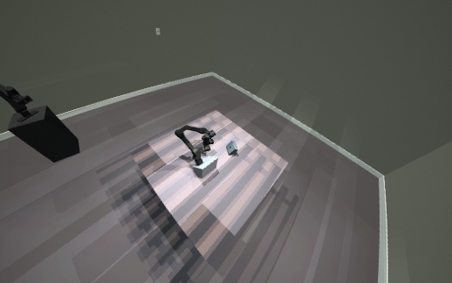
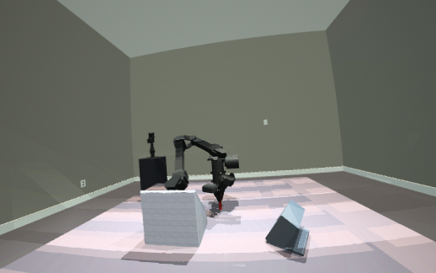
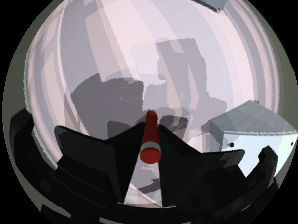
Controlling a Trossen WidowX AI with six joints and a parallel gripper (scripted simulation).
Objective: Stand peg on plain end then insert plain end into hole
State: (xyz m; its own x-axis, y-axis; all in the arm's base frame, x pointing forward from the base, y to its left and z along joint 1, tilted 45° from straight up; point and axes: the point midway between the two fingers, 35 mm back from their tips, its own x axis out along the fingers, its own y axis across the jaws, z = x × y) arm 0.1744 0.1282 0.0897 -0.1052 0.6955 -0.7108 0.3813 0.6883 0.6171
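Right now the panel is 26 cm ahead of my gripper tip, 16 cm to the right of it and 1 cm below it. The rest, counted from my gripper tip: red peg (2 cm above).
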